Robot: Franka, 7 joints.
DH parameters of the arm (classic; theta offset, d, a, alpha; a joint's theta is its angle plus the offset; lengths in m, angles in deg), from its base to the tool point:
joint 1: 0 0.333 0 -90
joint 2: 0 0 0 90
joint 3: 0 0.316 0.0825 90
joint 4: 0 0 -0.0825 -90
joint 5: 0 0.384 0 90
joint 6: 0 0 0.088 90
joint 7: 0 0.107 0 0
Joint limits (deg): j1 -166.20..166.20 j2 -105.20..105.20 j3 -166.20..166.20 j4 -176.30..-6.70 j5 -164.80..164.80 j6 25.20..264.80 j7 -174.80..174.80
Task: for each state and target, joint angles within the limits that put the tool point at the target. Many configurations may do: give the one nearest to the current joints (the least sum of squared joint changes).
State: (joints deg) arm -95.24 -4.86 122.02 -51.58 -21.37 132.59 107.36
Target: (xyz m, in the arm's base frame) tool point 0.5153 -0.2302 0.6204
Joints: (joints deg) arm -119.31 10.06 103.30 -94.72 -20.22 100.15 107.36
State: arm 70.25 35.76 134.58 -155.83 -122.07 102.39 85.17
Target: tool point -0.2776 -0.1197 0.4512
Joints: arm 65.30 63.19 152.04 -172.07 -119.81 97.83 85.17
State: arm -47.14 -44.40 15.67 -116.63 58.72 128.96 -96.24
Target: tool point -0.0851 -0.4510 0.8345
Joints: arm -70.37 -23.92 -22.34 -100.90 58.73 140.21 -96.24
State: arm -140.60 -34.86 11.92 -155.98 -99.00 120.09 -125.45
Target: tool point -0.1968 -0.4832 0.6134
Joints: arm -132.91 -15.95 22.50 -120.12 -102.75 124.11 -125.45
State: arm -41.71 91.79 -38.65 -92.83 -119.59 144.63 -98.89
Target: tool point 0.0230 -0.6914 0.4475
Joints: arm -26.36 62.58 -84.57 -96.51 -118.96 136.48 -98.89
